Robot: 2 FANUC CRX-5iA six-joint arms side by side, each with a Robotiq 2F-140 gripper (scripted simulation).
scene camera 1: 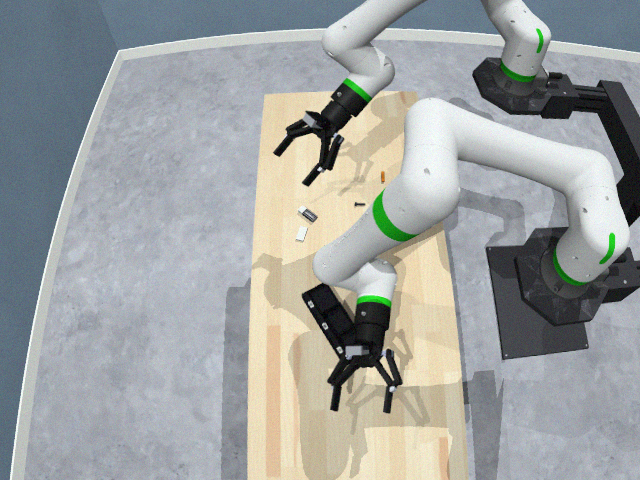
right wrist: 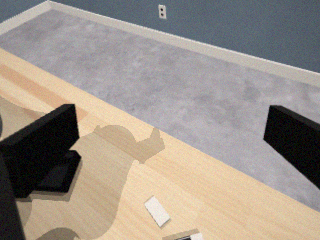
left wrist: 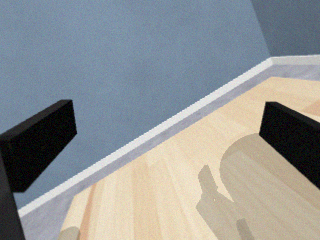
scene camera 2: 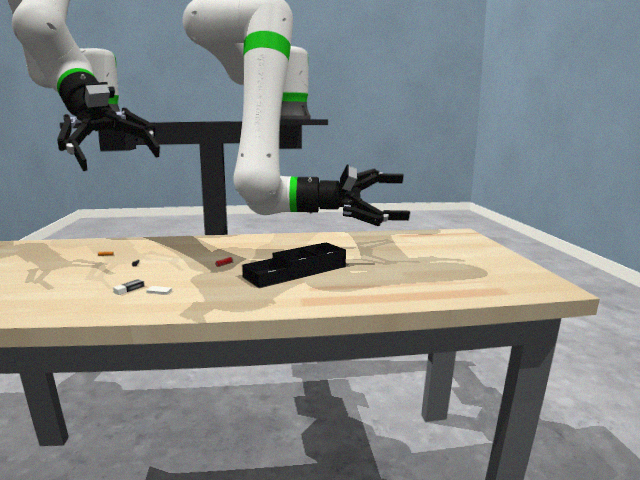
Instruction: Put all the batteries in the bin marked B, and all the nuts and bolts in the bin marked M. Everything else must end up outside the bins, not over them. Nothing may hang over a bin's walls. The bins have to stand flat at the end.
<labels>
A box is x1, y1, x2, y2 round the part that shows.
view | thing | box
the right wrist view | right gripper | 0, 104, 319, 239
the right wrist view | black three-part bin block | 34, 150, 80, 192
</labels>
